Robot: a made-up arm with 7 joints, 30 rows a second.
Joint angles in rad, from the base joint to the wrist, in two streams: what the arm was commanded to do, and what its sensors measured. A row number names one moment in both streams.
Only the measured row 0 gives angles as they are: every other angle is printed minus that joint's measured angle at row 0.
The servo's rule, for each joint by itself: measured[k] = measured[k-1] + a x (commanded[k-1-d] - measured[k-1]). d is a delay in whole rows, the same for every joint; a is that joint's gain. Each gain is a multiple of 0.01, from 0.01 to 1. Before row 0 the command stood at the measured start. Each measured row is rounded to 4 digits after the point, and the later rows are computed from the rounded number. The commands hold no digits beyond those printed.
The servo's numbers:
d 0
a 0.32 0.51 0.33 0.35 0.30 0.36 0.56
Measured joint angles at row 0:
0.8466, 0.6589, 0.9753, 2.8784, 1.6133, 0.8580, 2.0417
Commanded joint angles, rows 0 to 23:
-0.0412, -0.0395, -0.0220, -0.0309, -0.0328, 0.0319, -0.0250
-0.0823, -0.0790, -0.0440, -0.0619, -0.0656, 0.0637, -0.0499
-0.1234, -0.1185, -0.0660, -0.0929, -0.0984, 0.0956, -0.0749
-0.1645, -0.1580, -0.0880, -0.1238, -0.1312, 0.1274, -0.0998
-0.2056, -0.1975, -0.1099, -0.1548, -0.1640, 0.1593, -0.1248
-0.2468, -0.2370, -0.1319, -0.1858, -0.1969, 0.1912, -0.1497
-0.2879, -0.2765, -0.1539, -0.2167, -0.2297, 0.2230, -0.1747
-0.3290, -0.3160, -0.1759, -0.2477, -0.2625, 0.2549, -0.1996
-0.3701, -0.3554, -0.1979, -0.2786, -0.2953, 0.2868, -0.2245
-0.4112, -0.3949, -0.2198, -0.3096, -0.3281, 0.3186, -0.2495
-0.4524, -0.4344, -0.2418, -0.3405, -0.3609, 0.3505, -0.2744
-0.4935, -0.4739, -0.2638, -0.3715, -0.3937, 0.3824, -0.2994
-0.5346, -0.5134, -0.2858, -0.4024, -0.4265, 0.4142, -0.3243
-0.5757, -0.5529, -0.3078, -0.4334, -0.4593, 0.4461, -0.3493
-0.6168, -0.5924, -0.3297, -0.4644, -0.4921, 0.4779, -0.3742
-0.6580, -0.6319, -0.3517, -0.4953, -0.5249, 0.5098, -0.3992
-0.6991, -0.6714, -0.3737, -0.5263, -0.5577, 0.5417, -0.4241
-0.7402, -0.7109, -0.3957, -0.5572, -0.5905, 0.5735, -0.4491
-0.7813, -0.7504, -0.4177, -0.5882, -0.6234, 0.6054, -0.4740
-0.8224, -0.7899, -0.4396, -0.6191, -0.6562, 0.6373, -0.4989
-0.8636, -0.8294, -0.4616, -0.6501, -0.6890, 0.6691, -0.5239
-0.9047, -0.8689, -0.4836, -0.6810, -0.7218, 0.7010, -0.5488
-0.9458, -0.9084, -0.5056, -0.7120, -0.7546, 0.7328, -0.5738
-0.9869, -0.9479, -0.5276, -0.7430, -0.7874, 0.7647, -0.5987
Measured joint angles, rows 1 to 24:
-0.0132, -0.0201, -0.0073, -0.0108, -0.0098, 0.0115, -0.0140
-0.0353, -0.0501, -0.0194, -0.0287, -0.0265, 0.0303, -0.0341
-0.0635, -0.0850, -0.0348, -0.0512, -0.0481, 0.0538, -0.0569
-0.0958, -0.1222, -0.0524, -0.0766, -0.0730, 0.0803, -0.0809
-0.1309, -0.1606, -0.0714, -0.1040, -0.1003, 0.1087, -0.1055
-0.1680, -0.1996, -0.0914, -0.1326, -0.1293, 0.1384, -0.1303
-0.2064, -0.2388, -0.1120, -0.1620, -0.1594, 0.1689, -0.1552
-0.2456, -0.2782, -0.1331, -0.1920, -0.1903, 0.1999, -0.1801
-0.2854, -0.3176, -0.1545, -0.2223, -0.2218, 0.2312, -0.2050
-0.3257, -0.3570, -0.1760, -0.2529, -0.2537, 0.2627, -0.2299
-0.3662, -0.3965, -0.1977, -0.2836, -0.2859, 0.2943, -0.2548
-0.4069, -0.4360, -0.2195, -0.3144, -0.3182, 0.3260, -0.2798
-0.4478, -0.4755, -0.2414, -0.3452, -0.3507, 0.3578, -0.3047
-0.4887, -0.5150, -0.2633, -0.3761, -0.3833, 0.3896, -0.3297
-0.5297, -0.5545, -0.2852, -0.4070, -0.4159, 0.4214, -0.3546
-0.5708, -0.5940, -0.3071, -0.4379, -0.4486, 0.4532, -0.3796
-0.6119, -0.6335, -0.3291, -0.4688, -0.4813, 0.4851, -0.4045
-0.6530, -0.6730, -0.3511, -0.4997, -0.5141, 0.5169, -0.4295
-0.6941, -0.7125, -0.3731, -0.5307, -0.5469, 0.5488, -0.4544
-0.7352, -0.7520, -0.3950, -0.5616, -0.5797, 0.5807, -0.4793
-0.7763, -0.7915, -0.4170, -0.5926, -0.6125, 0.6125, -0.5043
-0.8174, -0.8310, -0.4390, -0.6235, -0.6453, 0.6444, -0.5292
-0.8585, -0.8705, -0.4610, -0.6545, -0.6781, 0.6762, -0.5542
-0.8996, -0.9100, -0.4830, -0.6855, -0.7109, 0.7081, -0.5791

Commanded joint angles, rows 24 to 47:
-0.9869, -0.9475, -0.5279, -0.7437, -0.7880, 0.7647, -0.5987
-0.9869, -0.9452, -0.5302, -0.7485, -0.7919, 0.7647, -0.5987
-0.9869, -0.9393, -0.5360, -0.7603, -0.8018, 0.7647, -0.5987
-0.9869, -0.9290, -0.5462, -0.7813, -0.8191, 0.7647, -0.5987
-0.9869, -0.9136, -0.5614, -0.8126, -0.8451, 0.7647, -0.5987
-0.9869, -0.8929, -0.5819, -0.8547, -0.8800, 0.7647, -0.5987
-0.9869, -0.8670, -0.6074, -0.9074, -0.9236, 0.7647, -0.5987
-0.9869, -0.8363, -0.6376, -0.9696, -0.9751, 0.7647, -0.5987
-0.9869, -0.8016, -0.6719, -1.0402, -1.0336, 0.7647, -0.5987
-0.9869, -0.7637, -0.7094, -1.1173, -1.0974, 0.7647, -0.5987
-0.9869, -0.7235, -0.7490, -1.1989, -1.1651, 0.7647, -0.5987
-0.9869, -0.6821, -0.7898, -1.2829, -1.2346, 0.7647, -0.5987
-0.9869, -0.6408, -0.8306, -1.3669, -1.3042, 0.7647, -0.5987
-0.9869, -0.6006, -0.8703, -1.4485, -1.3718, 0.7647, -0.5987
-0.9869, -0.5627, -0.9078, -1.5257, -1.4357, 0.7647, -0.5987
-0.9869, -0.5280, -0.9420, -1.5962, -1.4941, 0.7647, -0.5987
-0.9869, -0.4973, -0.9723, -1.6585, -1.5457, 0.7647, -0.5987
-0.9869, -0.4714, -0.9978, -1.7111, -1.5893, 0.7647, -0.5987
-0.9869, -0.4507, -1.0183, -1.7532, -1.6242, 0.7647, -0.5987
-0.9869, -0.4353, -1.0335, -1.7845, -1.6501, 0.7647, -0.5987
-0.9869, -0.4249, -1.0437, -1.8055, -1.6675, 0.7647, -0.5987
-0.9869, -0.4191, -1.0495, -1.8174, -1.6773, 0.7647, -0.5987
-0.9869, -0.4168, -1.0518, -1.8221, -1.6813, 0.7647, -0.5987
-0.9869, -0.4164, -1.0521, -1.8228, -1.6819, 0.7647, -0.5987
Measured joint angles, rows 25 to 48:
-0.9275, -0.9291, -0.4978, -0.7059, -0.7340, 0.7285, -0.5901
-0.9465, -0.9373, -0.5085, -0.7208, -0.7514, 0.7415, -0.5949
-0.9594, -0.9383, -0.5176, -0.7346, -0.7665, 0.7499, -0.5970
-0.9682, -0.9336, -0.5270, -0.7509, -0.7823, 0.7552, -0.5980
-0.9742, -0.9234, -0.5384, -0.7725, -0.8011, 0.7586, -0.5984
-0.9783, -0.9078, -0.5528, -0.8013, -0.8248, 0.7608, -0.5986
-0.9811, -0.8870, -0.5708, -0.8384, -0.8544, 0.7622, -0.5987
-0.9830, -0.8611, -0.5928, -0.8843, -0.8906, 0.7631, -0.5987
-0.9842, -0.8308, -0.6189, -0.9389, -0.9335, 0.7637, -0.5987
-0.9851, -0.7966, -0.6488, -1.0013, -0.9827, 0.7641, -0.5987
-0.9857, -0.7593, -0.6819, -1.0705, -1.0374, 0.7643, -0.5987
-0.9861, -0.7199, -0.7175, -1.1448, -1.0966, 0.7644, -0.5987
-0.9864, -0.6796, -0.7548, -1.2225, -1.1589, 0.7645, -0.5987
-0.9866, -0.6393, -0.7929, -1.3016, -1.2228, 0.7646, -0.5987
-0.9867, -0.6002, -0.8308, -1.3800, -1.2867, 0.7646, -0.5987
-0.9868, -0.5634, -0.8675, -1.4557, -1.3489, 0.7646, -0.5987
-0.9868, -0.5297, -0.9021, -1.5267, -1.4079, 0.7646, -0.5987
-0.9868, -0.5000, -0.9337, -1.5912, -1.4623, 0.7646, -0.5987
-0.9868, -0.4749, -0.9616, -1.6479, -1.5109, 0.7646, -0.5987
-0.9868, -0.4547, -0.9853, -1.6957, -1.5527, 0.7646, -0.5987
-0.9868, -0.4395, -1.0046, -1.7341, -1.5871, 0.7646, -0.5987
-0.9868, -0.4291, -1.0194, -1.7633, -1.6142, 0.7646, -0.5987
-0.9868, -0.4228, -1.0301, -1.7839, -1.6343, 0.7646, -0.5987
-0.9868, -0.4195, -1.0374, -1.7975, -1.6486, 0.7646, -0.5987

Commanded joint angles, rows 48 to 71:
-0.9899, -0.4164, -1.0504, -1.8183, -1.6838, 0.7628, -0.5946
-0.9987, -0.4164, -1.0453, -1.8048, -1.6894, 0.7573, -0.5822
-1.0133, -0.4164, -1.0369, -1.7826, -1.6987, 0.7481, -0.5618
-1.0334, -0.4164, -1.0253, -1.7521, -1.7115, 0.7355, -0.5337
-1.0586, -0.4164, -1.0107, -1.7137, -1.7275, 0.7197, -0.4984
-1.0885, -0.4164, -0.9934, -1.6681, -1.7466, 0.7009, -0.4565
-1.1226, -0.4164, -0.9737, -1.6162, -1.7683, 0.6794, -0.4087
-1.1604, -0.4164, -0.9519, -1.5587, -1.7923, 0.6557, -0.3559
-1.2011, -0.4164, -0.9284, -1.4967, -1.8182, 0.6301, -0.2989
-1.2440, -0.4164, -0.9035, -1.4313, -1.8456, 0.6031, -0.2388
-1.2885, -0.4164, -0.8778, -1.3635, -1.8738, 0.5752, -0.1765
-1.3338, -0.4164, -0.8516, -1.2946, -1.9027, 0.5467, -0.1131
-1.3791, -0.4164, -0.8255, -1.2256, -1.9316, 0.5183, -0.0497
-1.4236, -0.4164, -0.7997, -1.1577, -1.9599, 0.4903, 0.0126
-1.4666, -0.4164, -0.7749, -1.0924, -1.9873, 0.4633, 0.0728
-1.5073, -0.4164, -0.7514, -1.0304, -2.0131, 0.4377, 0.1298
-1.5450, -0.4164, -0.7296, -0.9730, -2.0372, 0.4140, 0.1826
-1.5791, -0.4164, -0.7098, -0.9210, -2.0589, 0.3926, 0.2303
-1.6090, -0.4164, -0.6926, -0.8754, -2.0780, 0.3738, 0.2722
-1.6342, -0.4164, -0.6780, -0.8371, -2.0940, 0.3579, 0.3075
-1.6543, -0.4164, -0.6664, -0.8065, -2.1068, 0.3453, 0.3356
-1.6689, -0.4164, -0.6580, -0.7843, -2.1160, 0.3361, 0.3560
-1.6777, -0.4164, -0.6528, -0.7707, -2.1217, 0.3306, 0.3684
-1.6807, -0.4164, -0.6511, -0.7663, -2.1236, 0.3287, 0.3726
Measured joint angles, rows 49 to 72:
-0.9878, -0.4179, -1.0417, -1.8048, -1.6592, 0.7640, -0.5964
-0.9913, -0.4171, -1.0429, -1.8048, -1.6683, 0.7616, -0.5884
-0.9983, -0.4167, -1.0409, -1.7970, -1.6774, 0.7567, -0.5735
-1.0095, -0.4165, -1.0358, -1.7813, -1.6876, 0.7491, -0.5512
-1.0252, -0.4164, -1.0275, -1.7576, -1.6996, 0.7385, -0.5216
-1.0455, -0.4164, -1.0162, -1.7263, -1.7137, 0.7250, -0.4851
-1.0702, -0.4164, -1.0022, -1.6878, -1.7301, 0.7086, -0.4423
-1.0991, -0.4164, -0.9856, -1.6426, -1.7488, 0.6896, -0.3939
-1.1317, -0.4164, -0.9667, -1.5915, -1.7696, 0.6682, -0.3407
-1.1676, -0.4164, -0.9458, -1.5354, -1.7924, 0.6448, -0.2836
-1.2063, -0.4164, -0.9234, -1.4752, -1.8168, 0.6197, -0.2236
-1.2471, -0.4164, -0.8997, -1.4120, -1.8426, 0.5934, -0.1617
-1.2893, -0.4164, -0.8752, -1.3468, -1.8693, 0.5664, -0.0990
-1.3323, -0.4164, -0.8503, -1.2806, -1.8965, 0.5390, -0.0365
-1.3753, -0.4164, -0.8254, -1.2147, -1.9237, 0.5117, 0.0247
-1.4175, -0.4164, -0.8010, -1.1502, -1.9505, 0.4851, 0.0836
-1.4583, -0.4164, -0.7774, -1.0882, -1.9765, 0.4595, 0.1390
-1.4970, -0.4164, -0.7551, -1.0297, -2.0012, 0.4354, 0.1901
-1.5328, -0.4164, -0.7345, -0.9757, -2.0242, 0.4132, 0.2361
-1.5652, -0.4164, -0.7159, -0.9272, -2.0451, 0.3933, 0.2761
-1.5937, -0.4164, -0.6996, -0.8850, -2.0636, 0.3760, 0.3094
-1.6178, -0.4164, -0.6859, -0.8498, -2.0793, 0.3616, 0.3355
-1.6370, -0.4164, -0.6750, -0.8221, -2.0920, 0.3504, 0.3539
-1.6510, -0.4164, -0.6671, -0.8026, -2.1015, 0.3426, 0.3644

